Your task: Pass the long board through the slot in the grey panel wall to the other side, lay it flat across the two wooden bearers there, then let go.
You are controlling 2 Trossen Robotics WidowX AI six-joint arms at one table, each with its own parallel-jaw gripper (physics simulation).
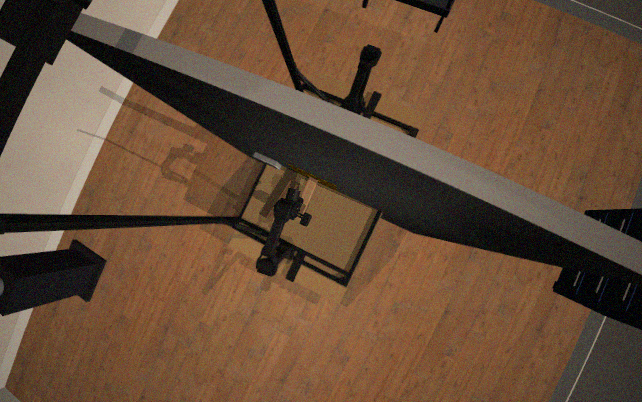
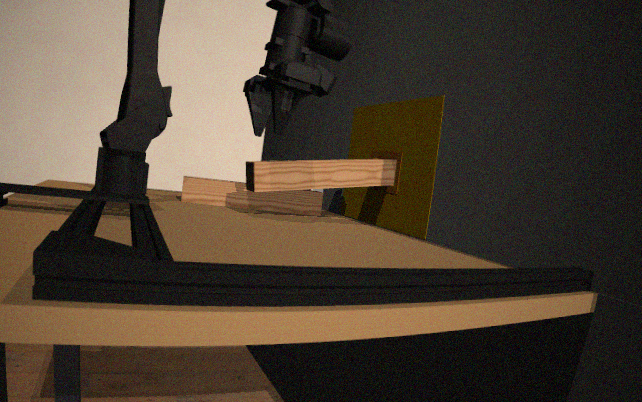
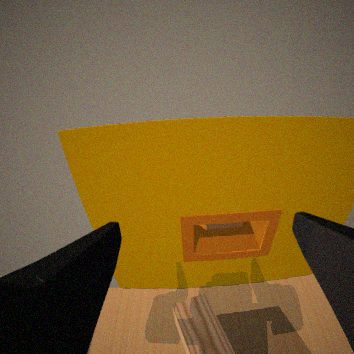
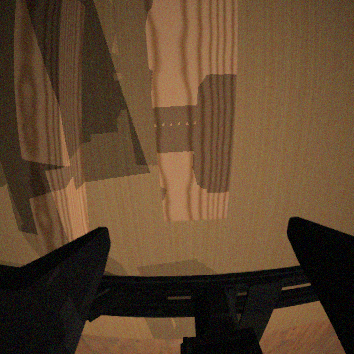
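The long board (image 2: 320, 175) (image 4: 172, 90) (image 1: 310, 192) lies near level at the slot's orange rim (image 2: 399, 175) (image 3: 188, 245), its right end at the opening and its dark left end in the air. The slot is in a yellow plate (image 2: 400, 125) (image 3: 200, 170) on the grey panel wall (image 1: 320, 117) (image 2: 515, 150). My right gripper (image 2: 268, 131) (image 4: 199, 232) is open and empty above the board, clear of it. My left gripper (image 3: 208, 227) is open and empty on the other side, facing the slot. A wooden bearer (image 3: 202, 322) shows low there; a second is not seen. What the slot holds is too dark to tell.
A second wooden piece (image 2: 210, 192) (image 4: 72, 150) lies on the table (image 2: 280, 322) beside the board. A black rail (image 2: 310, 285) runs along the table's near edge, joined to the right arm's base. A light grey strip (image 1: 267, 160) sits against the wall.
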